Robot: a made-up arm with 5 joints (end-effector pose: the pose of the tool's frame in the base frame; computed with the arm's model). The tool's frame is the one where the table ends.
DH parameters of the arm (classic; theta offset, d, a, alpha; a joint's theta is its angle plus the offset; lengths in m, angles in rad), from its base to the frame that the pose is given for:
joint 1: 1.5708 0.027 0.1 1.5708
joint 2: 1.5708 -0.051 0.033 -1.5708
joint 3: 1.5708 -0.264 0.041 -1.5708
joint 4: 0 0.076 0.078 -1.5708
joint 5: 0 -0.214 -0.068 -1.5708
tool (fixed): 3.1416 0.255 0 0
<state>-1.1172 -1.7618 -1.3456 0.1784 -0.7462</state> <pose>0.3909 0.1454 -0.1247 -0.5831 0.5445 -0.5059 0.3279</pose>
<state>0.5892 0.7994 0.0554 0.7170 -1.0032</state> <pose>-0.4677 -0.0775 0.3124 0.2510 -0.2520 -0.2170 0.9091</pose>
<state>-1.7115 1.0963 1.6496 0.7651 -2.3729</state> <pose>0.5319 -0.2698 0.1485 0.6125 0.1096 0.2792 0.7314</pose>
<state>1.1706 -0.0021 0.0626 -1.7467 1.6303</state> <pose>-0.4877 0.3129 -0.0910 -0.7297 0.0610 0.6739 0.0983</pose>
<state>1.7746 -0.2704 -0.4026 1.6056 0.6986</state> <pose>-0.2246 -0.3122 0.1882 -0.1889 0.1865 -0.0102 0.9641</pose>
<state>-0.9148 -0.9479 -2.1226 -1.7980 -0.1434</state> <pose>0.0718 0.0374 -0.3154 0.6973 0.3415 -0.2253 0.5886</pose>
